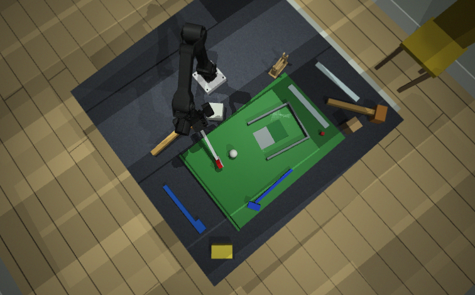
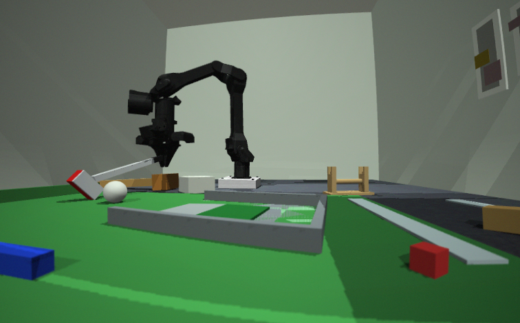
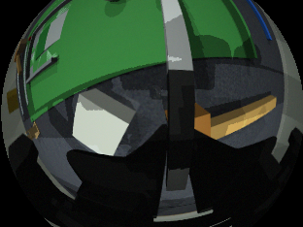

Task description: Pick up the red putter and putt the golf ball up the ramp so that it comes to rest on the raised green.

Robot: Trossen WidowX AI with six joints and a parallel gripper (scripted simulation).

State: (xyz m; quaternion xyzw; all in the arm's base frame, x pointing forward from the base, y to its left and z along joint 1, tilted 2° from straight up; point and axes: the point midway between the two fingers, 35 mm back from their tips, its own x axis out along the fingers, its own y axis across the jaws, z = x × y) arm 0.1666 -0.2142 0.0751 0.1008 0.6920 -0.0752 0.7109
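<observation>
Now: the white block 110 mm to the left of my gripper tip and 50 mm below it. Also, from my gripper tip: red putter 110 mm ahead, 30 mm to the right; white golf ball 230 mm ahead, 30 mm to the left, 50 mm below; green mat 310 mm ahead, 170 mm to the left, 70 mm below.
</observation>
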